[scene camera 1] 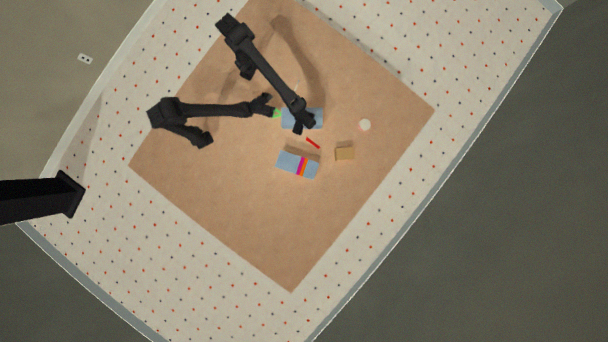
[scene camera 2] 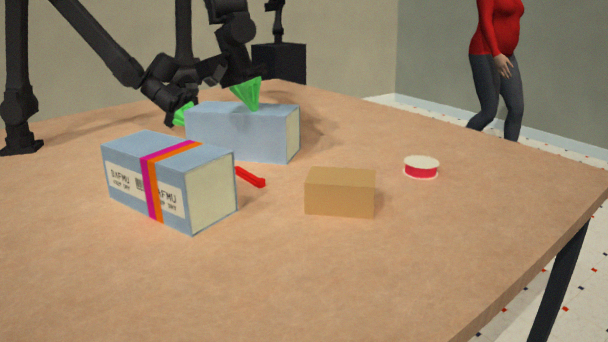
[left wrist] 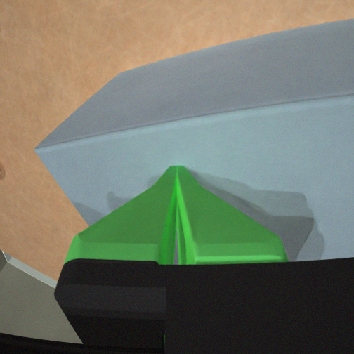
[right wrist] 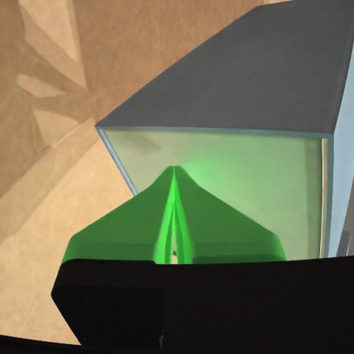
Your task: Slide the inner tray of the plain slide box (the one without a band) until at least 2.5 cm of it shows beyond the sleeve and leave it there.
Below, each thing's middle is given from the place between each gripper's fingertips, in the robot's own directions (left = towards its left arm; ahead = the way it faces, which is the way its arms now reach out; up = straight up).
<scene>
My right hand is 13 cm short of the slide box (scene camera 2: pixel 260 136), 5 cm to the right of it and 1 cm below it. Round my right hand: red-and-white round tin (scene camera 2: pixel 421 167) (50 cm ahead, 26 cm to the left, 3 cm below); tan block (scene camera 2: pixel 328 191) (49 cm ahead, 1 cm to the left, 2 cm below).
My left gripper is now 6 cm past the slide box and 6 cm above it. The rest, counted from my left hand: red-and-white round tin 32 cm ahead, 21 cm to the left, 10 cm below; then tan block 31 cm ahead, 8 cm below, 3 cm to the right.
</scene>
